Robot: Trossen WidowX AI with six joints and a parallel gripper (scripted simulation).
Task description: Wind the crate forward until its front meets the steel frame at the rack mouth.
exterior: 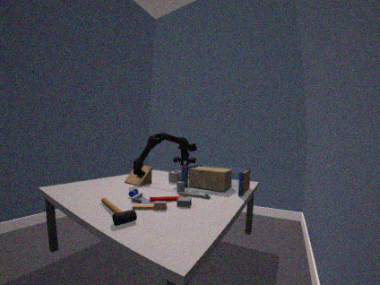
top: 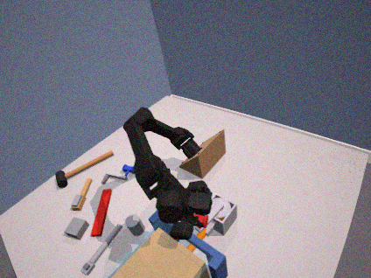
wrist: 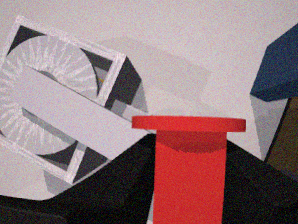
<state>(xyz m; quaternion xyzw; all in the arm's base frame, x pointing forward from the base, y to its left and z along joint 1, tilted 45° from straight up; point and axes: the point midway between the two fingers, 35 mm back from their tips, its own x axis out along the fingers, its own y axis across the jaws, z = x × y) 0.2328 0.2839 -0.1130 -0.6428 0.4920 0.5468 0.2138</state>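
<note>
Now: gripper tip 7 cm short of the blue steel frame and 3 cm above it. The rest, counted from my gripper tip: winch handle 3 cm below, 3 cm behind, 2 cm to the right; then red knob 2 cm to the right, 1 cm ahead; then grey winch 11 cm behind, 10 cm below, 3 cm to the right.
</note>
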